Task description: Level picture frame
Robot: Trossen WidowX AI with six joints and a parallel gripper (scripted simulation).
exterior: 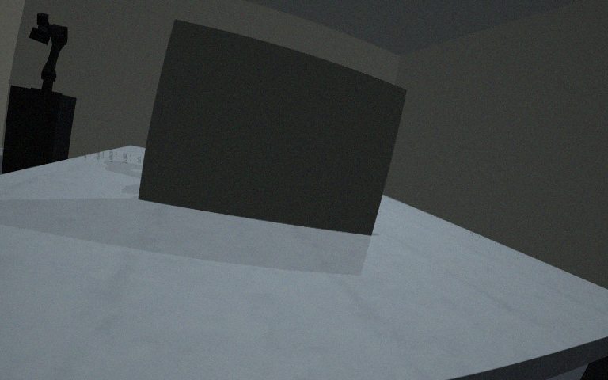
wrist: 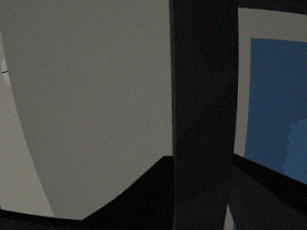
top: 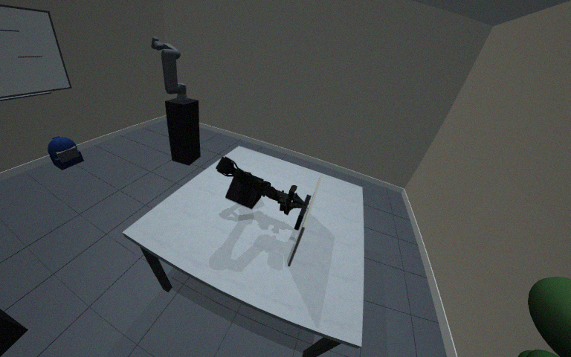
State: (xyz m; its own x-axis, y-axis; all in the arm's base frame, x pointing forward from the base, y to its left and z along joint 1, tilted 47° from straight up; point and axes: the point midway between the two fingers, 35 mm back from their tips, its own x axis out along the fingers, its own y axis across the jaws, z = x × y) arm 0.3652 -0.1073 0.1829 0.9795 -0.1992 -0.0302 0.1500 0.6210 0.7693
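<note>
The picture frame lies 1 cm ahead of my gripper tip, 1 cm to the left of it and 5 cm below it. From my gripper tip the other things lie so: wall panel (2 cm ahead, 7 cm below).
</note>
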